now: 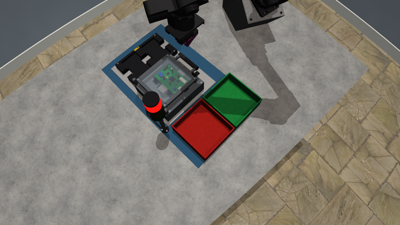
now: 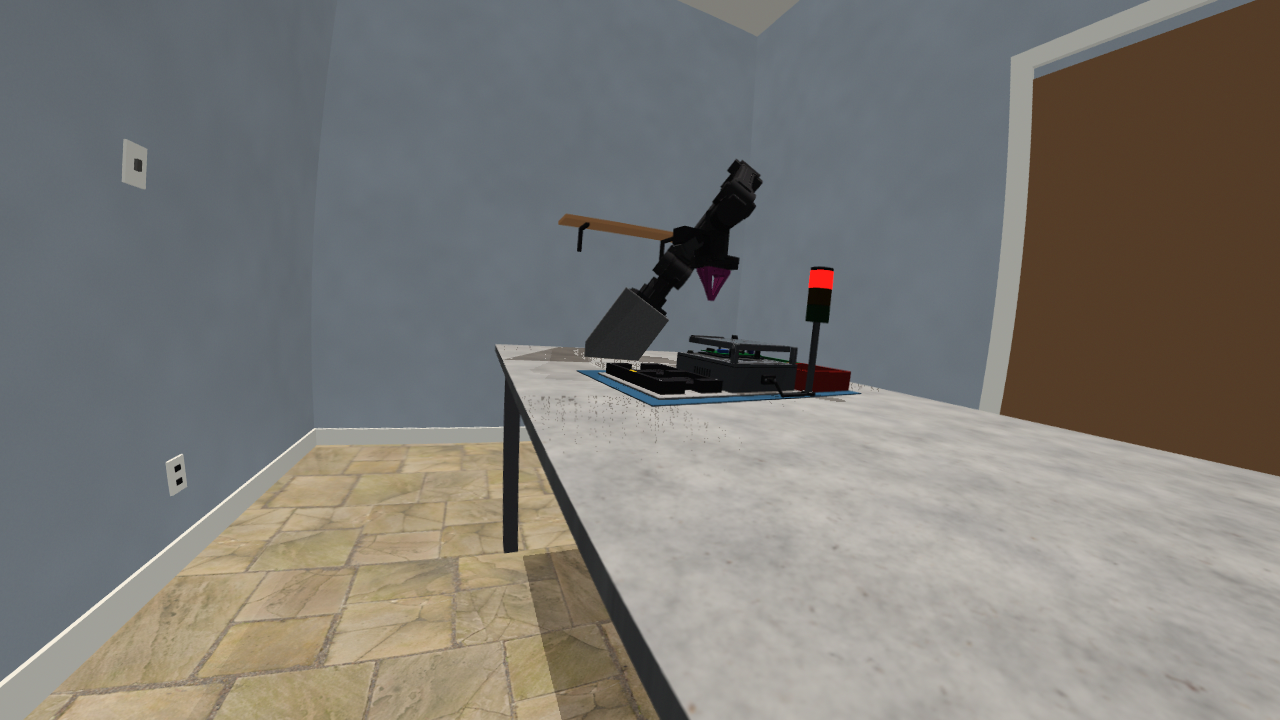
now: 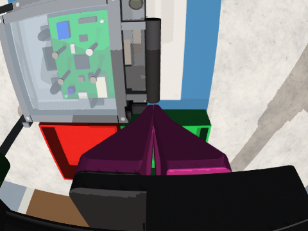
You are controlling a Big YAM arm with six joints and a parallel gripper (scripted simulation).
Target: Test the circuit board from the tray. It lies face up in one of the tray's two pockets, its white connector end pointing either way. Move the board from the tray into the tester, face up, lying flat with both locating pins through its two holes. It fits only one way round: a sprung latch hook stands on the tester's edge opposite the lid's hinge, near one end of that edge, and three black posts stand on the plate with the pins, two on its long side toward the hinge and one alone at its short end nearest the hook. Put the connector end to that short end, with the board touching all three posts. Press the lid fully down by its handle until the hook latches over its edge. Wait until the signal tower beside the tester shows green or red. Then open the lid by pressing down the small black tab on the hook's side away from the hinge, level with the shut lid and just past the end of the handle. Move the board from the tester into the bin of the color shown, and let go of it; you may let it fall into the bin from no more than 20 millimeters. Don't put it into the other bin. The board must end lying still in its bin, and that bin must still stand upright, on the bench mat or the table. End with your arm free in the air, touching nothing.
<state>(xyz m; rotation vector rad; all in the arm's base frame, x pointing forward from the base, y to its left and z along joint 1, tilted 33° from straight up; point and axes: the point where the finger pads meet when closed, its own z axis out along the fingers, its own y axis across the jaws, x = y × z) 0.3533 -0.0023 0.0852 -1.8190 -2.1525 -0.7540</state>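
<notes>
My hand is 10 mm short of the latch hook, 60 mm to the right of it and 100 mm above it. From my hand the other things lie so: clear lid: 90 mm ahead, 20 mm to the left, 100 mm below; tester plate: 90 mm ahead, 30 mm to the left, 120 mm below; green circuit board: 80 mm ahead, 20 mm to the left, 120 mm below.
</notes>
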